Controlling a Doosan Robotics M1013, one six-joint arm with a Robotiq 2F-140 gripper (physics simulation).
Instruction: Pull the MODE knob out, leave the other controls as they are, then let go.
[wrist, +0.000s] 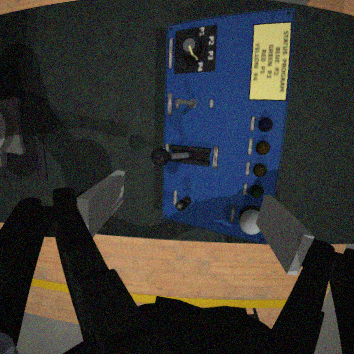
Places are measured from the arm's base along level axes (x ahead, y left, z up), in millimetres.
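Pixels of known places: gripper, between the fingertips: (192, 197); arm's base, origin of its link: (1, 126).
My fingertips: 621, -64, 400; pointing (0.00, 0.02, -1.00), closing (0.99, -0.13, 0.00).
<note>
Ahead of a thing's pixels: the offset from my fingertips to its top centre, as dx, dy, dz. "pt": to the spot under its first point. Level surfaces: height alone.
A blue control panel {dz -276} (230, 120) lies on the dark mat, right of centre. Its small labels are too blurred to read, so I cannot tell which control is marked MODE. A small black knob {-16, -124, -267} (183, 203) stands up near the panel's lower left corner. A pale round knob {pt +129, -123, -204} (249, 221) sits at the lower right, beside the right finger in the view. My gripper (192, 197) is wide open and empty. Its fingers are seen on either side of the panel's lower part, with the small black knob between them in the view; the height above it is hard to judge.
The panel also carries a lever with a black ball {-66, -4, -238} (160, 156), a toggle switch {-17, +116, -275} (186, 103), a rotary selector {-6, +236, -274} (189, 45), a yellow status label {pt +151, +198, -247} (270, 61) and several dark round lamps {pt +144, +28, -228} (262, 147). A grey object (14, 145) shows at the left edge. The wooden table edge (195, 265) runs below.
</note>
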